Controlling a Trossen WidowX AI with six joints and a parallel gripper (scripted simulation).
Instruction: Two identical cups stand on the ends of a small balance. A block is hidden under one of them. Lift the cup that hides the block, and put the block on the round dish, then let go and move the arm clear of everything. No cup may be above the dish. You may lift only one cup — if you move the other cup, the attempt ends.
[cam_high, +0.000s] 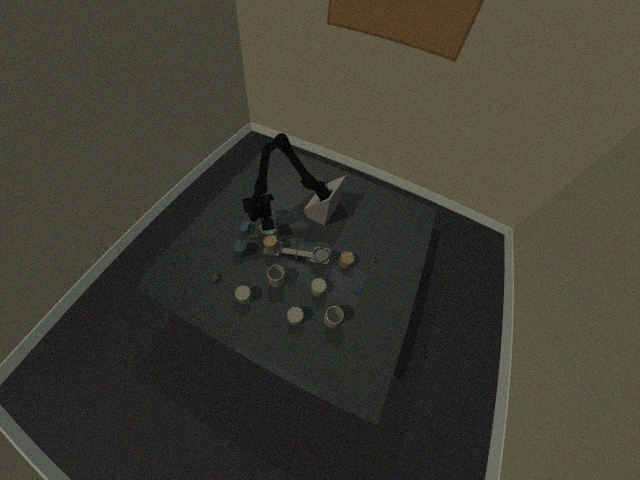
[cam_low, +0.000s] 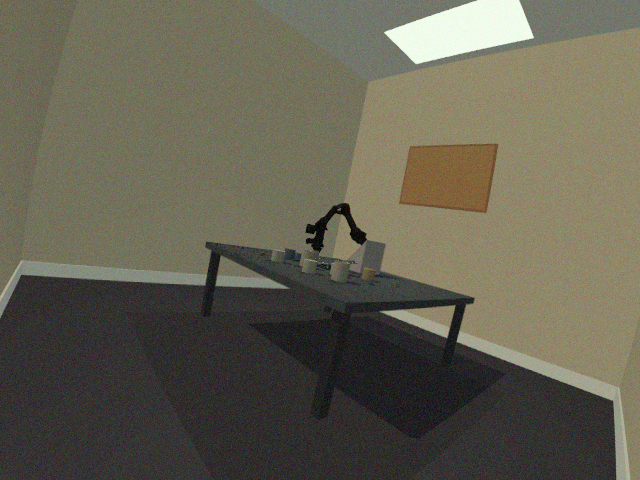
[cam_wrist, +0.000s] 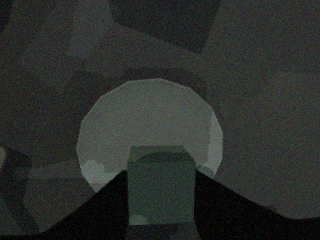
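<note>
My gripper tip is now 30 mm above the pale blue round dish. Round my gripper tip: brown block: 390 mm ahead, 80 mm to the right, 30 mm below; then tan cup: 500 mm to the left, 20 mm ahead; then pale beam: 230 mm to the left, 90 mm ahead.
</note>
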